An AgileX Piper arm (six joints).
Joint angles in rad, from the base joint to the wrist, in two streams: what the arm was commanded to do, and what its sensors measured. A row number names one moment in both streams.
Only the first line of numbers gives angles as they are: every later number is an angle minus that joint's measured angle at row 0.
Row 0, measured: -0.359 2.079 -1.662 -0.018 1.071 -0.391
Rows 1 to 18, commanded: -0.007 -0.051 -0.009 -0.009 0.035 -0.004; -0.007 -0.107 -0.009 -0.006 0.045 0.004; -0.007 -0.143 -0.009 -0.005 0.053 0.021; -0.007 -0.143 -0.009 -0.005 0.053 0.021; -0.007 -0.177 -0.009 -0.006 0.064 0.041; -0.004 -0.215 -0.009 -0.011 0.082 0.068; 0.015 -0.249 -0.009 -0.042 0.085 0.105; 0.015 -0.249 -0.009 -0.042 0.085 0.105; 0.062 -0.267 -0.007 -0.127 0.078 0.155; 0.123 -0.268 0.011 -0.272 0.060 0.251; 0.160 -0.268 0.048 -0.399 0.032 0.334; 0.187 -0.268 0.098 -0.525 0.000 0.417; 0.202 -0.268 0.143 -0.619 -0.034 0.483; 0.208 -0.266 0.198 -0.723 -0.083 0.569; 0.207 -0.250 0.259 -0.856 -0.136 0.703; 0.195 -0.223 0.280 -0.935 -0.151 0.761; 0.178 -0.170 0.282 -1.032 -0.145 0.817; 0.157 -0.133 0.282 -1.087 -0.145 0.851
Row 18, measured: 0.182 -0.171 0.275 -0.990 -0.138 0.791
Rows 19 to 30, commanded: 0.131 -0.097 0.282 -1.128 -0.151 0.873; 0.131 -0.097 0.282 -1.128 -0.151 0.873; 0.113 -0.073 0.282 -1.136 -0.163 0.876; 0.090 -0.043 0.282 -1.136 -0.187 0.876; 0.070 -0.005 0.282 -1.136 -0.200 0.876; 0.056 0.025 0.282 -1.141 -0.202 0.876; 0.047 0.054 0.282 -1.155 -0.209 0.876; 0.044 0.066 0.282 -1.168 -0.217 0.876; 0.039 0.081 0.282 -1.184 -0.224 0.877; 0.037 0.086 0.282 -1.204 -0.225 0.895; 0.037 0.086 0.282 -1.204 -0.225 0.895; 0.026 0.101 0.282 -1.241 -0.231 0.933
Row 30, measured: 0.039 0.093 0.276 -1.197 -0.227 0.902
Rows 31 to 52, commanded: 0.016 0.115 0.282 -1.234 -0.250 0.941; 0.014 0.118 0.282 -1.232 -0.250 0.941; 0.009 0.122 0.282 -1.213 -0.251 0.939; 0.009 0.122 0.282 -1.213 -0.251 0.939; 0.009 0.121 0.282 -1.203 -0.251 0.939; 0.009 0.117 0.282 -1.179 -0.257 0.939; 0.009 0.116 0.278 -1.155 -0.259 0.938; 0.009 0.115 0.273 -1.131 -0.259 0.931; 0.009 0.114 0.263 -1.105 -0.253 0.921; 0.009 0.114 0.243 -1.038 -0.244 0.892; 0.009 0.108 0.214 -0.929 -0.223 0.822; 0.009 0.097 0.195 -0.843 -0.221 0.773; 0.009 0.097 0.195 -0.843 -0.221 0.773; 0.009 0.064 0.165 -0.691 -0.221 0.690; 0.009 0.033 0.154 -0.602 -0.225 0.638; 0.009 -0.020 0.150 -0.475 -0.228 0.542; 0.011 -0.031 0.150 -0.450 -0.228 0.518; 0.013 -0.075 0.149 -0.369 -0.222 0.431; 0.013 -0.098 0.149 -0.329 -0.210 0.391; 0.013 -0.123 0.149 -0.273 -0.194 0.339; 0.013 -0.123 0.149 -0.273 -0.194 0.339; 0.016 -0.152 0.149 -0.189 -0.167 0.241
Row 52, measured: 0.013 -0.121 0.153 -0.262 -0.201 0.330
